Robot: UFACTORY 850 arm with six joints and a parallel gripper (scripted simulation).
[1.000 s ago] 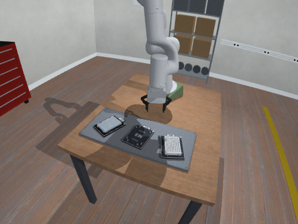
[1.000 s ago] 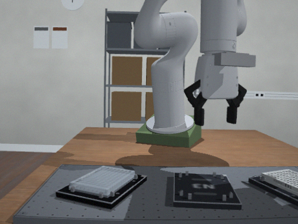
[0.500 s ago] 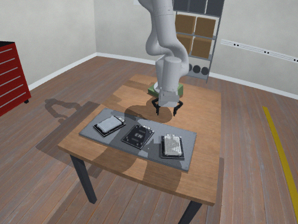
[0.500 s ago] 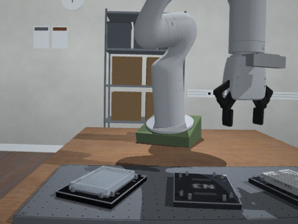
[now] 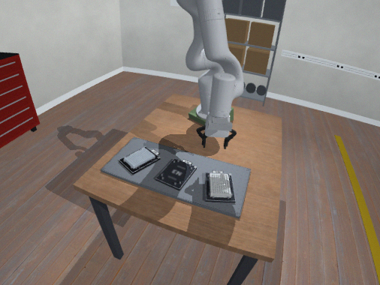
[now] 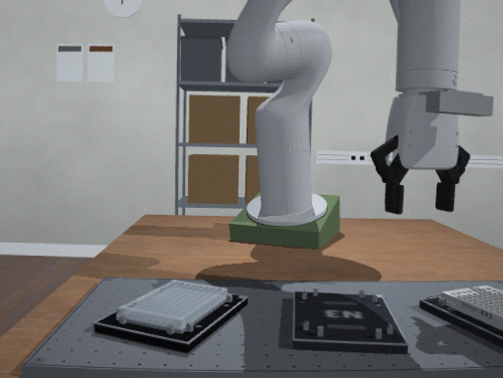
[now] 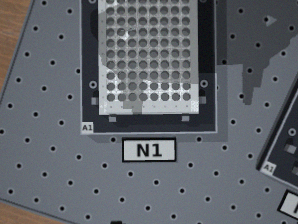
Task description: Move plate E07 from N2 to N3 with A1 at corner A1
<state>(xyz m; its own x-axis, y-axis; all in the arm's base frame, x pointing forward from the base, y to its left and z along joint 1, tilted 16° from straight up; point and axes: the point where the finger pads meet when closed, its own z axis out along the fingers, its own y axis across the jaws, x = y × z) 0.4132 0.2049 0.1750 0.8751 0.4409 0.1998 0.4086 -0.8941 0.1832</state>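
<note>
The clear well plate lies 32 cm to the right of my hand, 13 cm ahead of it and 11 cm below it. Also, from my hand: white well plate (11 cm below, 11 cm ahead, 8 cm to the left); then landing nest N3 (13 cm below, 12 cm to the right, 12 cm ahead); then A1 corner mark (24 cm to the right, 12 cm below, 8 cm ahead).
</note>
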